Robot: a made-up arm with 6 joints.
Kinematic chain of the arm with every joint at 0, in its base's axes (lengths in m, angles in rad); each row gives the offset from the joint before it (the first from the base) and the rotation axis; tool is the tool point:
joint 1: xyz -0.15 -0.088 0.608 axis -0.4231 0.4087 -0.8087
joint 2: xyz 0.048 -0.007 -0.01 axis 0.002 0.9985 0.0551
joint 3: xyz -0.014 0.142 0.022 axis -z
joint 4: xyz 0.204 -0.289 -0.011 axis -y
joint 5: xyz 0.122 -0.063 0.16 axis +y
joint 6: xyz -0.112 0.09 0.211 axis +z
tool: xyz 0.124 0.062 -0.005
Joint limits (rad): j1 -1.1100..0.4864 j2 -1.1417..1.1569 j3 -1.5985..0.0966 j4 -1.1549..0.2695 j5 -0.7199..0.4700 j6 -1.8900..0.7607
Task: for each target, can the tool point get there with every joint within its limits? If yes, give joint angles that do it. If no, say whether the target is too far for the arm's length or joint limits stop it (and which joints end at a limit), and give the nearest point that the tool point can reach.
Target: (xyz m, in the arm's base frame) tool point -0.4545 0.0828 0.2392
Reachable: no: joint limits stop it (at a limit: joint 1, joint 2, joint 4, joint 5) | nearest point -0.3936 0.5750 0.4066 | short by 0.523 m
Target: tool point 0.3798 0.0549 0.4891
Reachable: yes | joints -0.1474 0.8780 -0.1475 -0.5974 -0.3229 0.4569
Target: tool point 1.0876 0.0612 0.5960
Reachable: no: too far | nearest point 0.6577 0.0457 0.5846 | short by 0.430 m
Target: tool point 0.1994 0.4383 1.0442
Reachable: yes | joints -0.3008 -0.2560 -1.0671 -0.5660 0.3060 -0.8426
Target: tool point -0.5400 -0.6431 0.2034
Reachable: no: joint limits stop it (at a limit: joint 1, joint 2, joint 3, joint 4, joint 5) | nearest point -0.1378 -0.4994 0.1092 | short by 0.437 m
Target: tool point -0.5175 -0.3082 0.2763
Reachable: no: joint limits stop it (at a limit: joint 1, joint 2, joint 3, joint 4, joint 6) | nearest point -0.2893 -0.3057 0.6358 | short by 0.426 m
